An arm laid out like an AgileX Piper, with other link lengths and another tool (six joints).
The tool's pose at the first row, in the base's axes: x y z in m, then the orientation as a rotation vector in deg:
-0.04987, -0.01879, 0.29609, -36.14, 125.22, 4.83
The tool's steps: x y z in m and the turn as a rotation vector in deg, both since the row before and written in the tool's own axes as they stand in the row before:
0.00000, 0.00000, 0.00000, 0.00, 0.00, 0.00
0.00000, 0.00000, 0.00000, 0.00, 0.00, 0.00
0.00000, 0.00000, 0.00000, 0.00, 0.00, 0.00
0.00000, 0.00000, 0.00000, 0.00, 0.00, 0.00
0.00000, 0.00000, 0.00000, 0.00, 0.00, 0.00
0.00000, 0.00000, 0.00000, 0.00, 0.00, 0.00
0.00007, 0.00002, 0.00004, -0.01, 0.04, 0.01
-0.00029, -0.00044, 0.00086, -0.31, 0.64, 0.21
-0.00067, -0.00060, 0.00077, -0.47, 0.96, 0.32
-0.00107, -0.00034, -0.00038, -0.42, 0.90, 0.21
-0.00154, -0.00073, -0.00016, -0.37, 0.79, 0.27
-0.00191, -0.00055, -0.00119, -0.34, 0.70, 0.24
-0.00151, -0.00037, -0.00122, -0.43, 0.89, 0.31
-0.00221, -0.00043, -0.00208, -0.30, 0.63, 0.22
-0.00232, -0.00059, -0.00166, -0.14, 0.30, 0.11
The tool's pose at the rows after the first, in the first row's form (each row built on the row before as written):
-0.04987, -0.01879, 0.29609, -36.14, 125.22, 4.83
-0.04987, -0.01879, 0.29609, -36.14, 125.22, 4.83
-0.04987, -0.01879, 0.29609, -36.14, 125.22, 4.83
-0.04987, -0.01879, 0.29609, -36.14, 125.22, 4.83
-0.04987, -0.01879, 0.29609, -36.14, 125.22, 4.83
-0.04987, -0.01879, 0.29609, -36.14, 125.22, 4.83
-0.04989, -0.01879, 0.29601, -36.14, 125.26, 4.83
-0.04892, -0.01882, 0.29574, -36.19, 125.97, 5.09
-0.04774, -0.01886, 0.29582, -36.27, 127.04, 5.49
-0.04726, -0.01882, 0.29690, -36.43, 128.01, 5.80
-0.04616, -0.01887, 0.29821, -36.47, 128.89, 6.12
-0.04561, -0.01889, 0.30046, -36.51, 129.67, 6.42
-0.04536, -0.01892, 0.30242, -36.55, 130.66, 6.80
-0.04519, -0.01895, 0.30548, -36.58, 131.36, 7.07
-0.04457, -0.01896, 0.30833, -36.59, 131.70, 7.20

